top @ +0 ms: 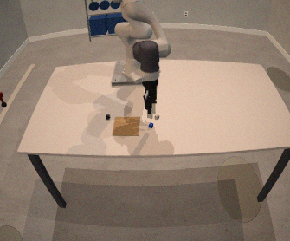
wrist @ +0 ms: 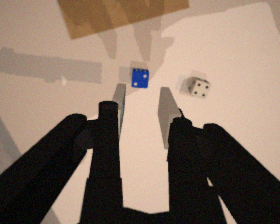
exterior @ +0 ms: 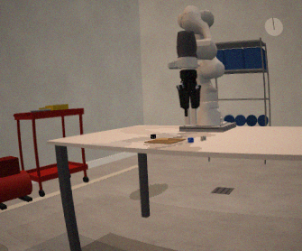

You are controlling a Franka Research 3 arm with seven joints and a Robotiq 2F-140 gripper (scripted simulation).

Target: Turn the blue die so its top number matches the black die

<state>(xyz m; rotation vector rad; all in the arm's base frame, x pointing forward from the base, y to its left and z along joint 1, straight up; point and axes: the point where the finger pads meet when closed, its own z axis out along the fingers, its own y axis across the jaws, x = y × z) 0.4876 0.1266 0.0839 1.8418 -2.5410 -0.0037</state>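
Right now the blue die is 100 mm below my hand. Round my hand: white die (70 mm behind, 30 mm to the left, 100 mm below); tan mat (140 mm to the right, 110 mm below); black die (60 mm behind, 250 mm to the right, 100 mm below).
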